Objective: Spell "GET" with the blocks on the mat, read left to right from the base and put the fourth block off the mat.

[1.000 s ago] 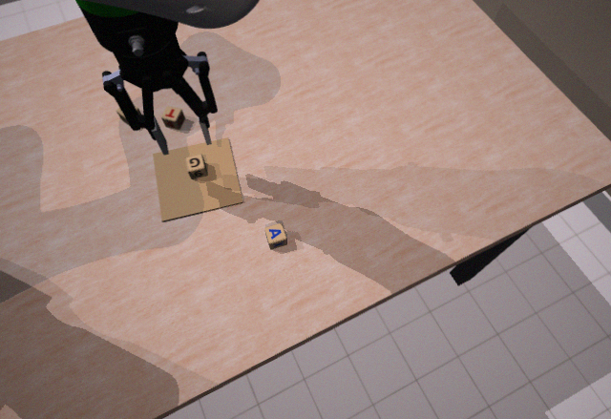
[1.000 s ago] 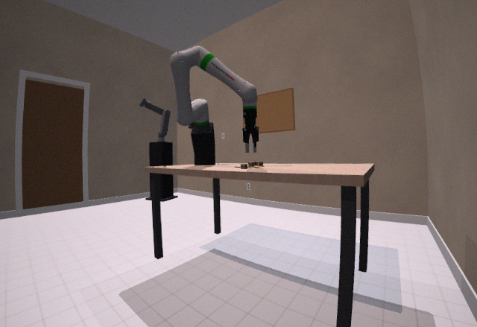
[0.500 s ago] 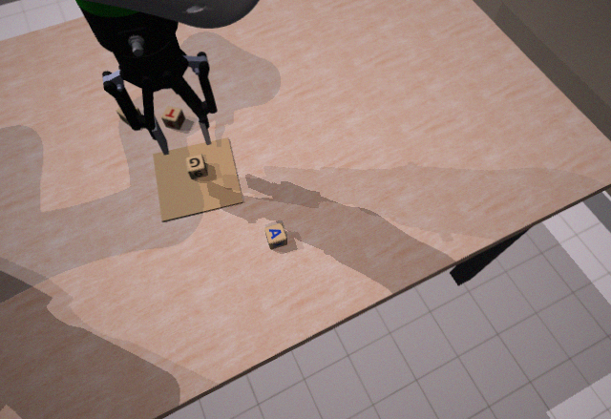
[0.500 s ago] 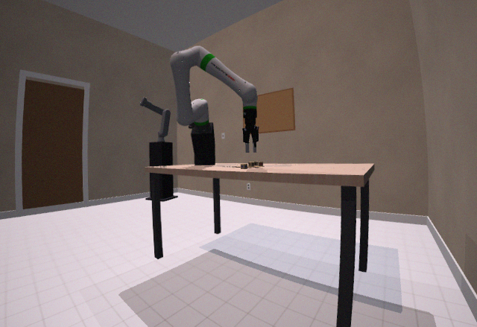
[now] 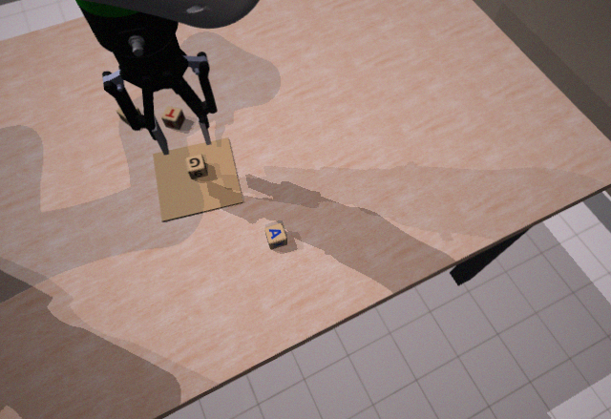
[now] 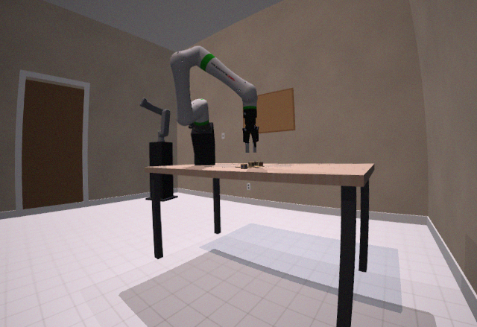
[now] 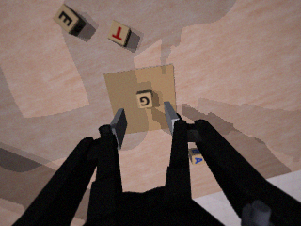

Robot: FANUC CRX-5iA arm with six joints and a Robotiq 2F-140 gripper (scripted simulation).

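Right now my hand is 120 mm above the tan mat, 10 mm to the left of it and 10 mm past it.
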